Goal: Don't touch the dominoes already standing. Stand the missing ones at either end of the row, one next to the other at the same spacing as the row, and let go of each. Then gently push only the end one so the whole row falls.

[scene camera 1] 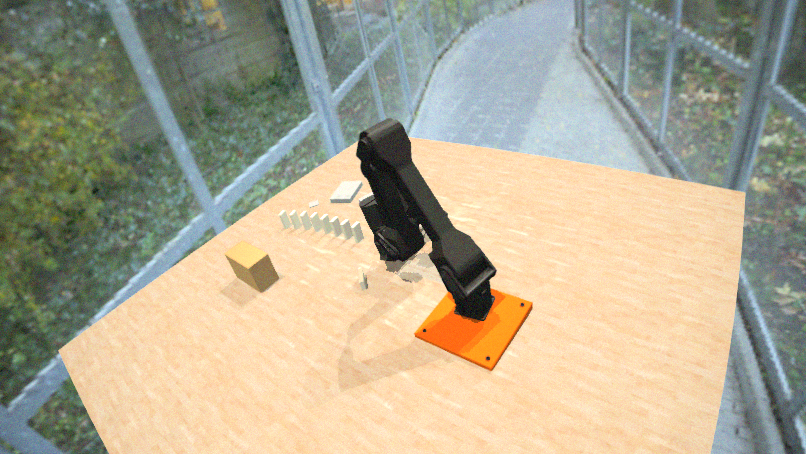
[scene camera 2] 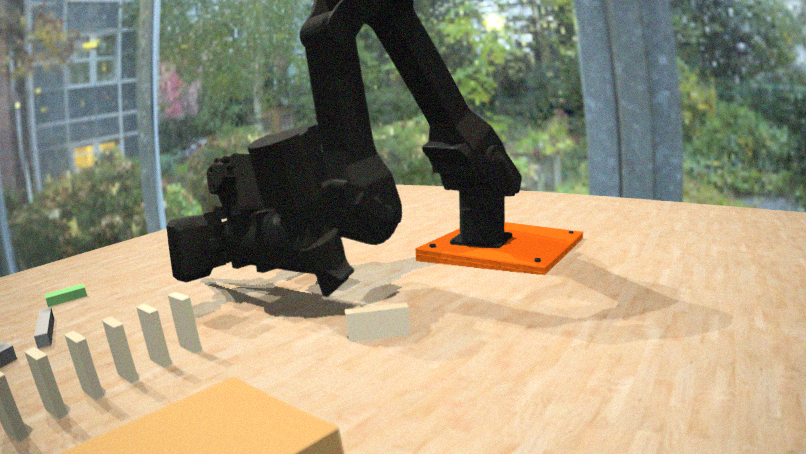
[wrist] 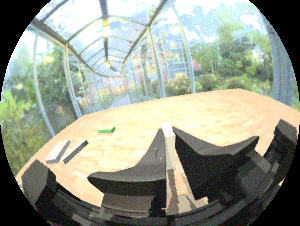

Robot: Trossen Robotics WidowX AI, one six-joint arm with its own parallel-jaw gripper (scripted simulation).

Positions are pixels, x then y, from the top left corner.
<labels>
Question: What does my gripper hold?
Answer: A cream domino.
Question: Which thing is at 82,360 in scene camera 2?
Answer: A cream domino.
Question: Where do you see a cream domino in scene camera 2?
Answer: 150,323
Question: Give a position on a cream domino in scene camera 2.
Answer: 183,316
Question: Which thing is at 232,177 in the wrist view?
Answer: My gripper.
</labels>
